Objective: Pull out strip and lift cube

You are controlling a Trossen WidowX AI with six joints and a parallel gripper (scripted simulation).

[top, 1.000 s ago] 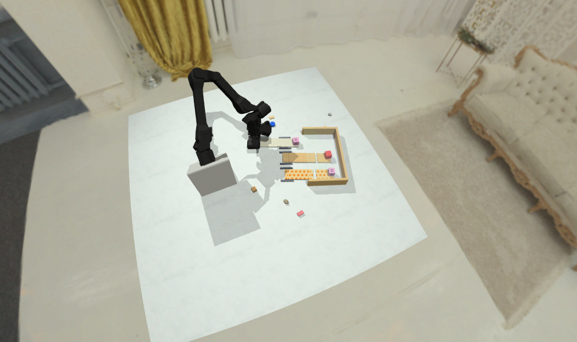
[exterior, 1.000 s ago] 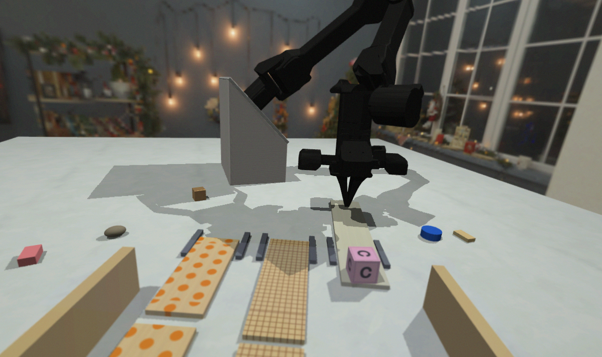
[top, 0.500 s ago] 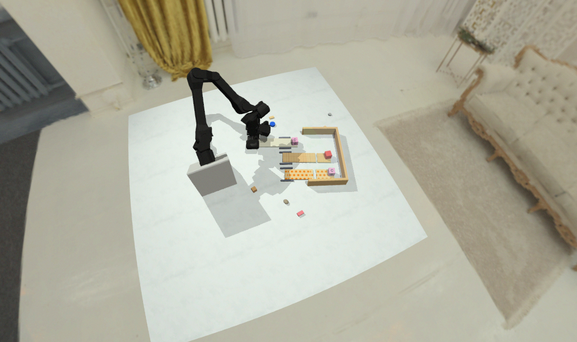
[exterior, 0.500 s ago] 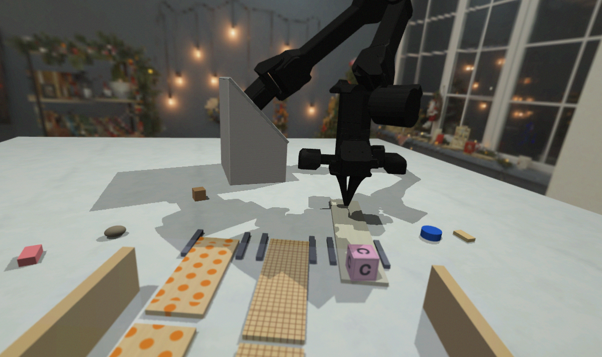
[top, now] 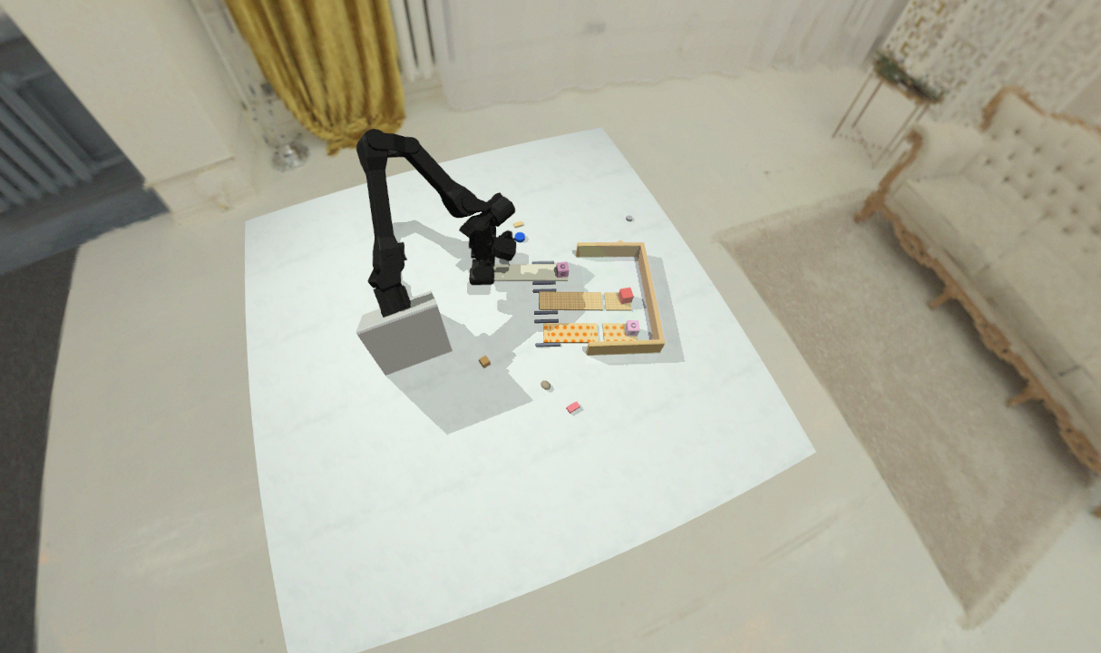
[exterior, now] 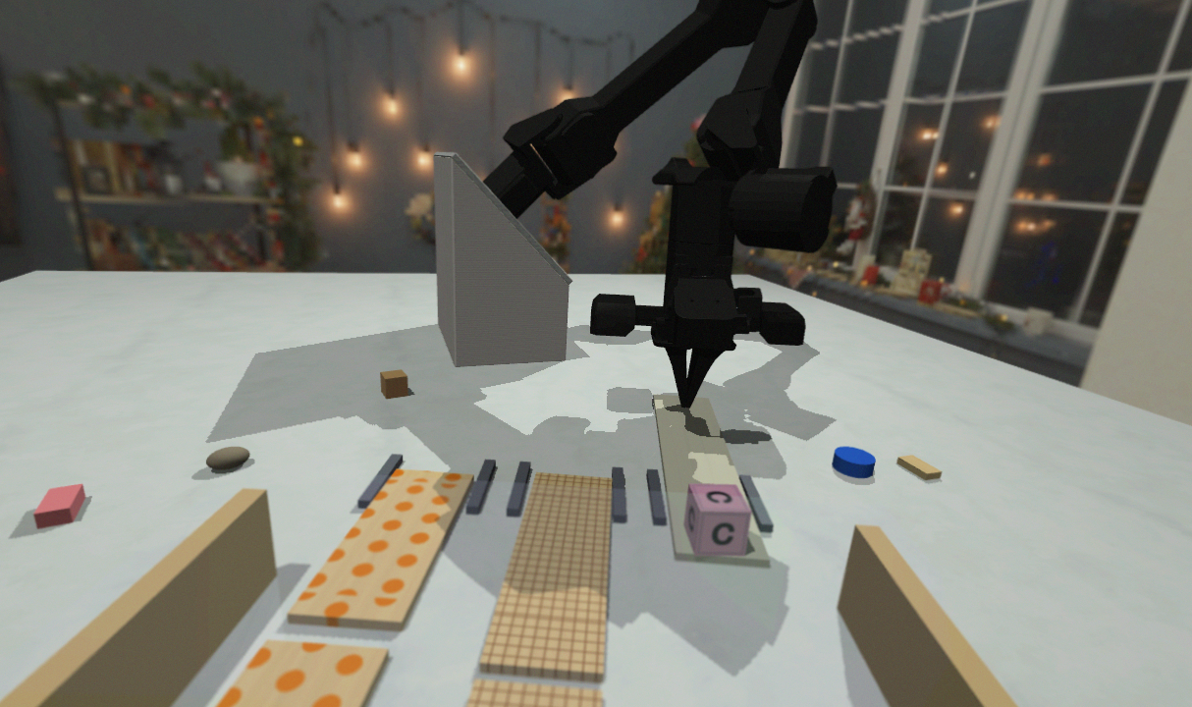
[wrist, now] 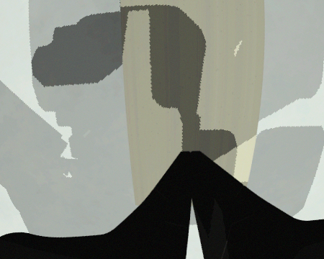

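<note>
Now: gripper tip 9 cm short of the cream strip and 5 cm to the left of it. The rest, counted from my gripper tip: pebble: 2 cm behind, 37 cm to the right; then brown cube: 12 cm behind, 25 cm to the right; then blue disc: 14 cm ahead, 7 cm to the left.
</note>
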